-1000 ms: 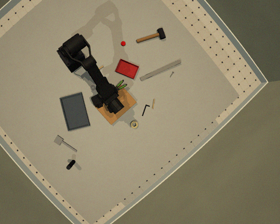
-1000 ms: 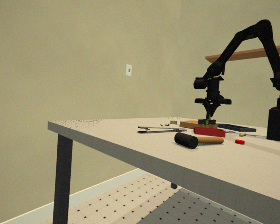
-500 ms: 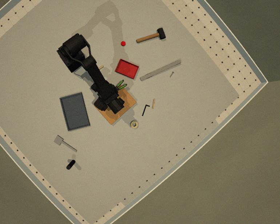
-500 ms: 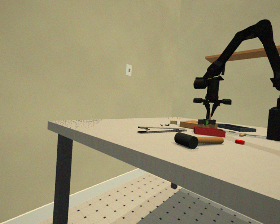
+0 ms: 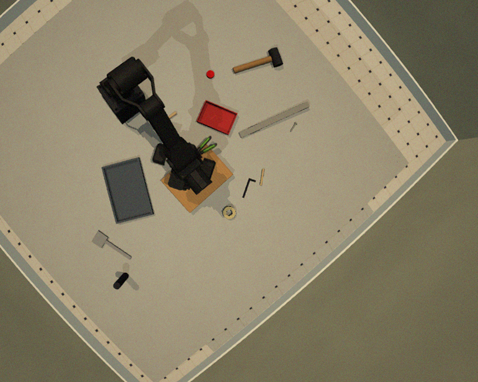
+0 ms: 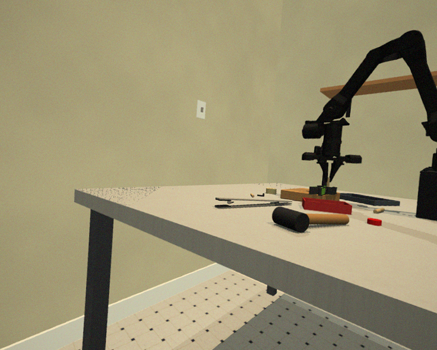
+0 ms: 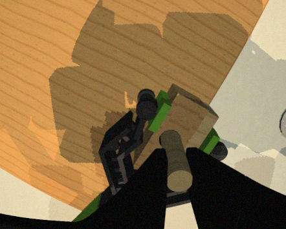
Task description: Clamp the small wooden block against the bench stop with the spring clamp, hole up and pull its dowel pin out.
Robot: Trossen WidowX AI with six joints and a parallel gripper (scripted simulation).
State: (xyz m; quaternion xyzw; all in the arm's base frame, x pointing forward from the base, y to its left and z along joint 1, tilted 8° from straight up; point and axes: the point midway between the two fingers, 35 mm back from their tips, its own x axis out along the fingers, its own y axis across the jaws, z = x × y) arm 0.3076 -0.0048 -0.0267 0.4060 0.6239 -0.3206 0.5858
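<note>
The dowel pin is 40 mm below my hand. Also, from my hand: small wooden block 70 mm below; wooden board 60 mm ahead, 10 mm to the right, 90 mm below; bench stop 10 mm behind, 10 mm to the right, 70 mm below.
</note>
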